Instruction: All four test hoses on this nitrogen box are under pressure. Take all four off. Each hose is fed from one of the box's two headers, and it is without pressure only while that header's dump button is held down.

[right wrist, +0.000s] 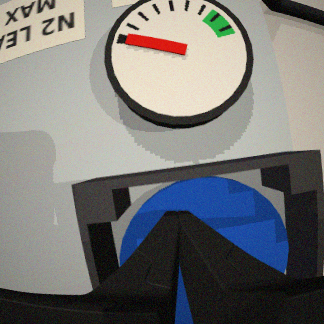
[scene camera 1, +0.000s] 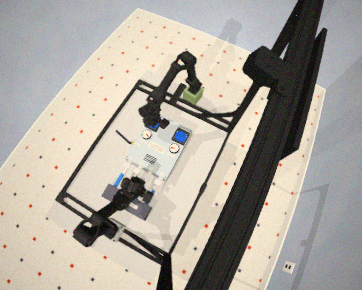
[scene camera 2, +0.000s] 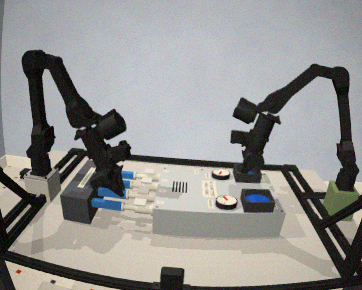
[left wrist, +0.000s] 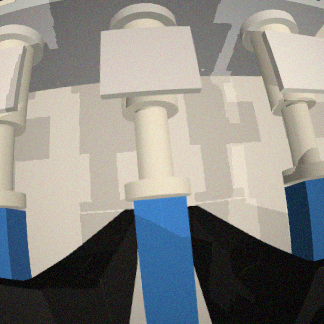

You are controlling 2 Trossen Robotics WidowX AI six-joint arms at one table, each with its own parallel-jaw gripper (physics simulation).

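Frame: origin at the left arm's base, x ahead, y left, z up, level; metres.
Seen in the pictures: left gripper, fingertip midpoint: (scene camera 2: 123, 194) (left wrist: 161, 217); right gripper, fingertip midpoint: (right wrist: 176, 220) (scene camera 1: 153, 126); left arm's base, link origin: (scene camera 1: 111, 230) (scene camera 2: 41, 172); right arm's base, link origin: (scene camera 1: 193, 89) (scene camera 2: 344, 187).
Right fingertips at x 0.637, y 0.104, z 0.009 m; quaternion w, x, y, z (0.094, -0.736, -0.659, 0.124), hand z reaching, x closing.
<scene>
Pixels of each thing's top centre, then the offset from my right fingertips to it. "spot": a spot on its surface instead.
- middle hose, surface spot: (left wrist: 165, 250) spot: dy -0.126, dx -0.354, dz -0.024 m
- far blue dump button, top centre: (right wrist: 207, 264) dy +0.010, dx +0.020, dz -0.001 m
- nearer gauge, surface spot: (scene camera 2: 226, 202) (scene camera 1: 176, 149) spot: dy -0.195, dx -0.064, dz +0.006 m
- dark block, surface spot: (scene camera 2: 77, 206) spot: dy -0.232, dx -0.453, dz -0.035 m
- black rod, surface spot: (scene camera 1: 123, 137) spot: dy +0.154, dx -0.130, dz -0.074 m
The nitrogen box (scene camera 1: 155, 159) (scene camera 2: 215, 222) has four blue-ended hoses on its left side in scene camera 2. My left gripper (scene camera 2: 119, 193) (left wrist: 161, 217) is shut on a middle hose (left wrist: 165, 250), below its cream flange; its white block (left wrist: 150, 60) sits against the fitting. Its number is out of view. Neighbouring hoses (left wrist: 12, 242) (left wrist: 305, 220) stand at both sides. My right gripper (scene camera 2: 248, 171) (right wrist: 176, 220) is shut and empty, tips on the far blue dump button (right wrist: 215, 195). The gauge beside it (right wrist: 180, 85) (scene camera 2: 220, 174) has its red needle at the black mark, away from green.
The other dump button (scene camera 1: 181, 135) (scene camera 2: 257, 199) is untouched, beside the nearer gauge (scene camera 1: 174, 148) (scene camera 2: 226, 202). A dark block (scene camera 2: 77, 206) stands at the hoses' blue ends. A black frame (scene camera 2: 225, 286) surrounds the work area. A black rod (scene camera 1: 123, 137) lies beside the box.
</scene>
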